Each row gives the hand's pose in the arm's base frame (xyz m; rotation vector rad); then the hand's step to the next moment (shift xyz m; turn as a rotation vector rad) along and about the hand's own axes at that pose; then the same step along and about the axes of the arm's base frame.
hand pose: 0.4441 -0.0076 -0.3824 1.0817 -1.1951 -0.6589
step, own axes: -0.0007 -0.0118 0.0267 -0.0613 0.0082 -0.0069
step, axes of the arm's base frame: -0.0241 -0.0121 -0.0112 -0.0117 0.0587 -0.0171
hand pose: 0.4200 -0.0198 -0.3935 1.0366 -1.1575 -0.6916
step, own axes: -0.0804 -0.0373 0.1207 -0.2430 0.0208 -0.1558
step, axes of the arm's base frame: -0.1361 0.0202 -0.0590 0.0769 0.2655 -0.0858
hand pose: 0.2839 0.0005 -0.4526 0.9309 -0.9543 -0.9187
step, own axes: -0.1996 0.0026 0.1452 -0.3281 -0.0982 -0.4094
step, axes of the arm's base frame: -0.1941 0.1524 -0.0048 0.2624 0.3631 -0.2902
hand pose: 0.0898 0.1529 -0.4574 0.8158 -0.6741 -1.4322
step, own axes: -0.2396 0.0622 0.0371 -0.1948 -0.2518 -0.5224
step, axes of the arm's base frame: -0.0052 0.2335 0.0900 0.2719 0.2448 -0.4903
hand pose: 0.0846 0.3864 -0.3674 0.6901 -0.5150 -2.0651
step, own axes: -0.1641 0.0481 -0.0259 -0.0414 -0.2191 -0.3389
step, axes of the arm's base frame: 0.1222 0.1096 0.0544 0.1029 0.1171 -0.3745
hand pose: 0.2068 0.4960 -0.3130 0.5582 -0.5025 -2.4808
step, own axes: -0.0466 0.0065 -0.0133 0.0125 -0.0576 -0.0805
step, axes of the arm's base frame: 0.0449 0.0187 0.0048 0.0050 0.0193 -0.0978
